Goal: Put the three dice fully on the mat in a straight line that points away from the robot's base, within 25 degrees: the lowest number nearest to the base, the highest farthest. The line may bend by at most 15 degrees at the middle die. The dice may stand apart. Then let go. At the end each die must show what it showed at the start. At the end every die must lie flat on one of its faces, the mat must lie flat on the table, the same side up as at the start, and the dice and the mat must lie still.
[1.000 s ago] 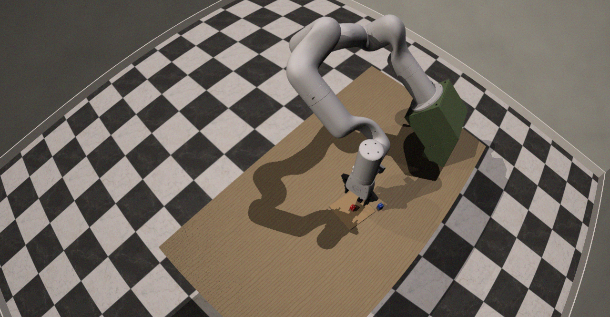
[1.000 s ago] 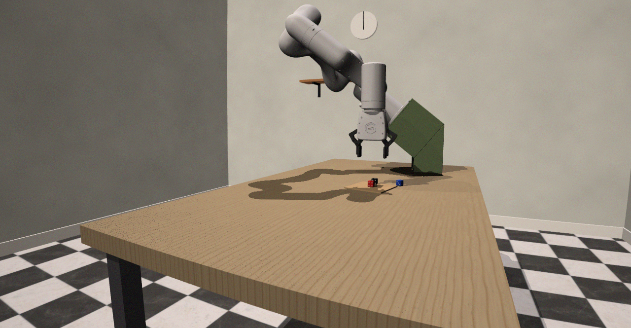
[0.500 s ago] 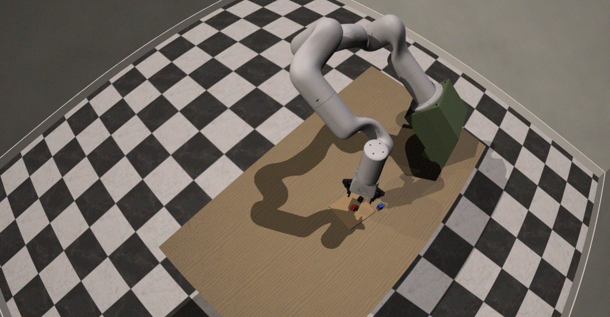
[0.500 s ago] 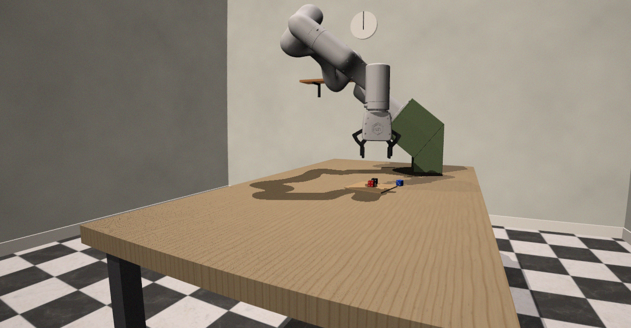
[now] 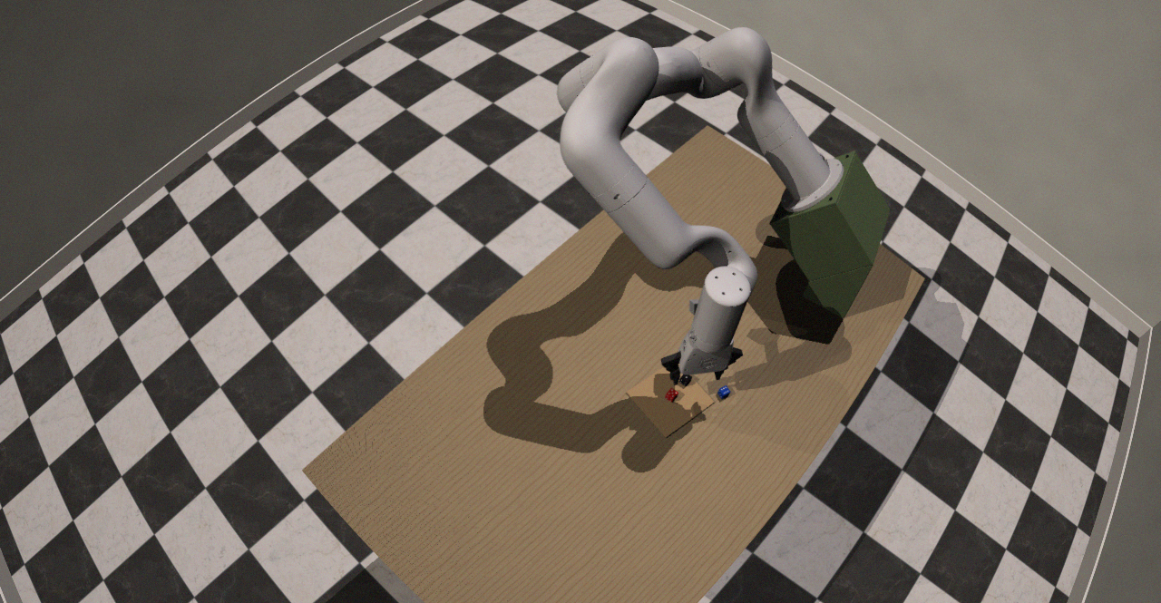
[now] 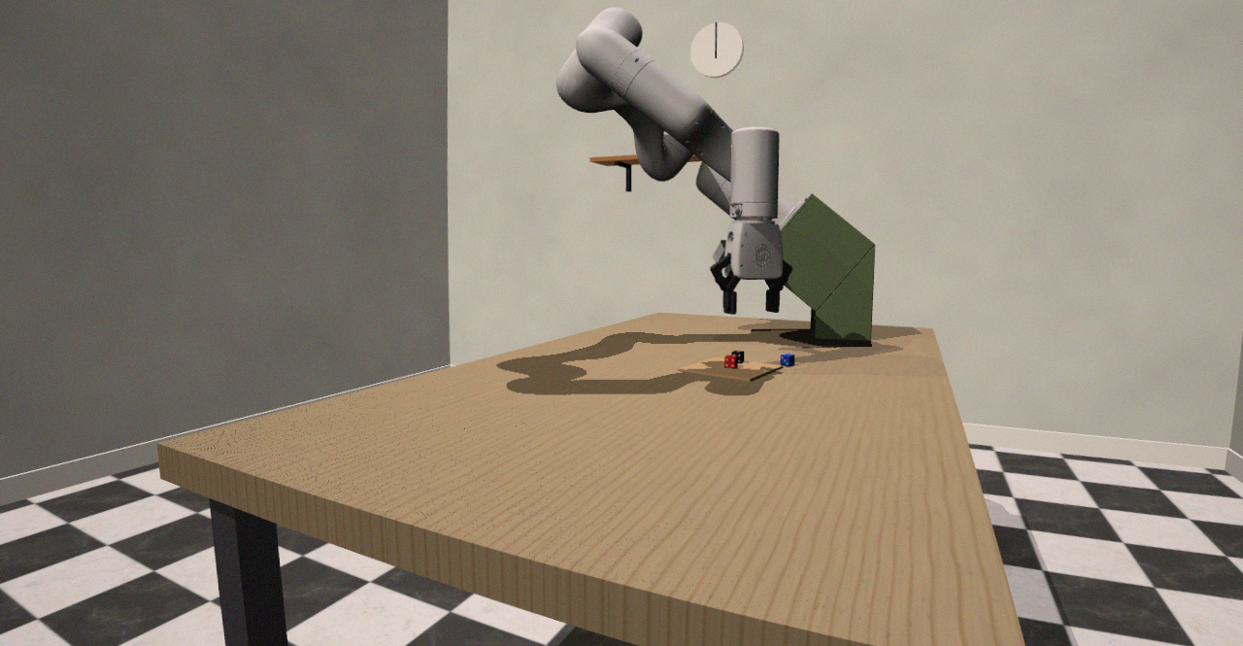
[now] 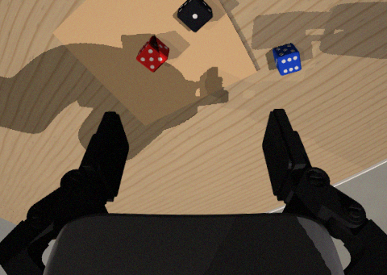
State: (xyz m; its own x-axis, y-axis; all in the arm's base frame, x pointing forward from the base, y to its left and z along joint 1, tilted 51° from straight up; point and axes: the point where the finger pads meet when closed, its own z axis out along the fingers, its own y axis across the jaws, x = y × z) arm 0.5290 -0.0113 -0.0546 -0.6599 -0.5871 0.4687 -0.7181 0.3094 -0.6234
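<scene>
The blue die lies 10 cm below my hand, 6 cm to the left of it and 6 cm behind it. Also, from my hand: tan mat 11 cm below, 3 cm to the right, 2 cm ahead; red die 10 cm below, 3 cm to the right, 2 cm ahead; black die 10 cm below, 3 cm to the right, 3 cm behind.
</scene>
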